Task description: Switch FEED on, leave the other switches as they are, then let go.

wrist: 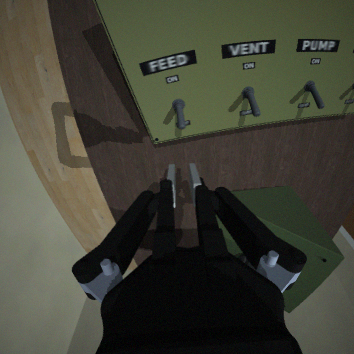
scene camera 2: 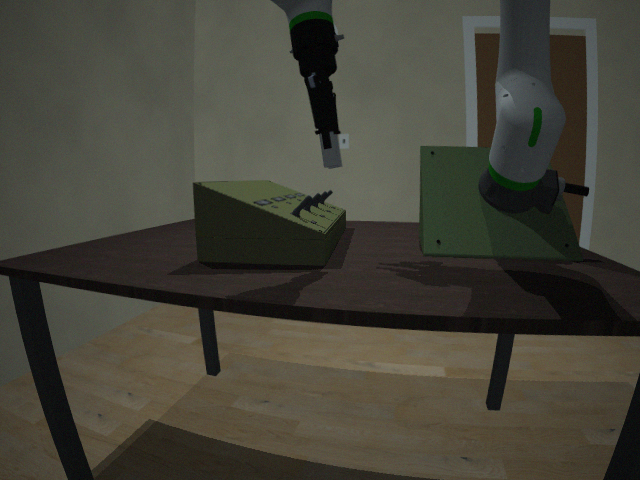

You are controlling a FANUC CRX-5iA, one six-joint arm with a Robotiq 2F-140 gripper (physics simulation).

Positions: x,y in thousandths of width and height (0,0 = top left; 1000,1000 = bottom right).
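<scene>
Gripper (scene camera 2: 521,347) (wrist: 513,487). Green switch panel (wrist: 583,179).
</scene>
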